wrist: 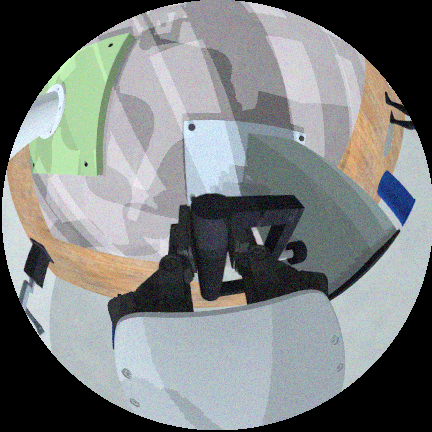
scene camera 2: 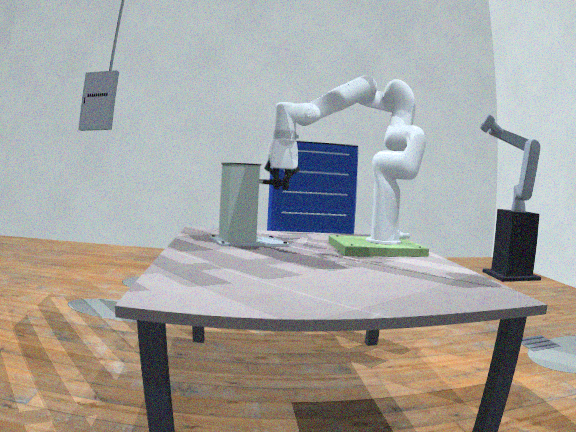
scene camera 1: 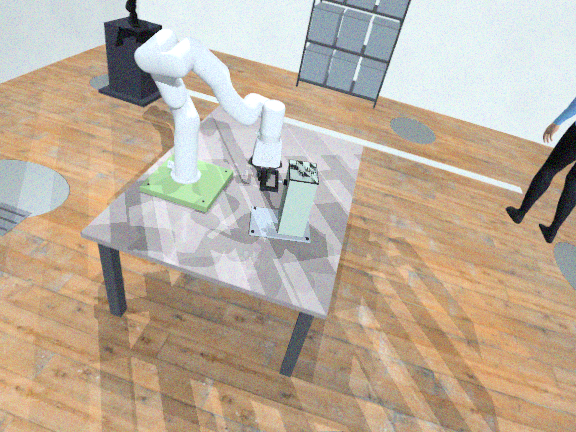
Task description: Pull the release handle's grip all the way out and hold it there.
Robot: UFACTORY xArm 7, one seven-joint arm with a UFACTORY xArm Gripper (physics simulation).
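Note:
The release handle's black grip (wrist: 210, 255) is an upright round bar on a square black frame (wrist: 265, 202), beside a pale green upright housing (scene camera 1: 297, 210) (scene camera 2: 240, 205) (wrist: 320, 190). A black round knob (wrist: 297, 251) shows between frame and housing, with a short piece of light rod at it. My gripper (scene camera 1: 269, 180) (scene camera 2: 282, 180) (wrist: 207, 216) points down and is shut on the grip, with one finger on each side of the bar in the wrist view. The fingers partly hide the frame. How far the grip stands out is hard to tell.
The housing stands on a light metal base plate (scene camera 1: 262, 217) (wrist: 212, 155), bolted to the table (scene camera 1: 200, 240) (scene camera 2: 325, 300). The arm's green base block (scene camera 1: 210, 195) (scene camera 2: 350, 248) (wrist: 82, 115) is on the same table. A blue cabinet (scene camera 2: 325, 200) stands behind the table.

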